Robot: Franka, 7 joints.
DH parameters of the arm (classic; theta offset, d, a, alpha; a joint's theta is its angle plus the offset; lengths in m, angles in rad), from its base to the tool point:
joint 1: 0 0.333 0 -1.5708
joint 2: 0 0 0 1.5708
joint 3: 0 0.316 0.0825 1.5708
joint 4: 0 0 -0.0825 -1.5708
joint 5: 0 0.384 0 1.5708
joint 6: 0 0 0.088 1.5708
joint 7: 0 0.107 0 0
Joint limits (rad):
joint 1: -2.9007..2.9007
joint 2: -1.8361..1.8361
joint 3: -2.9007..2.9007
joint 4: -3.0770..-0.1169
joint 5: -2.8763..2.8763
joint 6: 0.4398..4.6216
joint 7: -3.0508..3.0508
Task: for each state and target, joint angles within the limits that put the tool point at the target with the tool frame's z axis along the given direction. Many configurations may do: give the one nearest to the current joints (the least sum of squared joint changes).
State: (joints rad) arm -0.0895 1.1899 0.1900 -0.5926 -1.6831 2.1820 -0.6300
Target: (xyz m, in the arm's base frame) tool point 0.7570 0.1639 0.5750 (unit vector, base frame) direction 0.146 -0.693 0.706
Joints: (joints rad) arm 0.3234 1.2862 -0.2390 -0.1196 -2.1243 1.6283 -0.6300
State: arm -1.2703 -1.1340 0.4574 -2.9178 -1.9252 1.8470 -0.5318
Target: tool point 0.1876 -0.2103 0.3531 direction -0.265 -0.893 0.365
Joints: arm -1.1508 -0.7616 0.7678 -3.0712 -1.6867 1.8053 -0.5318
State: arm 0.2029 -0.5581 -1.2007 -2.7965 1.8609 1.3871 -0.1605
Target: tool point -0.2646 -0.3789 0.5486 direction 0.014 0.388 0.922
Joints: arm -0.4471 -1.0722 -1.5230 -2.2530 1.8870 0.9118 -0.1605
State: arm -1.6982 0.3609 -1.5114 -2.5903 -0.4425 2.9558 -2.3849
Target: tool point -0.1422 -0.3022 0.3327 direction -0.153 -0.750 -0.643
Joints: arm -1.6031 -0.3771 -0.5666 -3.0770 -0.3358 3.5836 -2.3849
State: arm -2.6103 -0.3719 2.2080 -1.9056 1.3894 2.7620 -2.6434
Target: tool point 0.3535 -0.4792 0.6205 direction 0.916 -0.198 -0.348
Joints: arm -2.9007 0.1189 2.0289 -1.8438 1.1547 2.5215 -2.6434
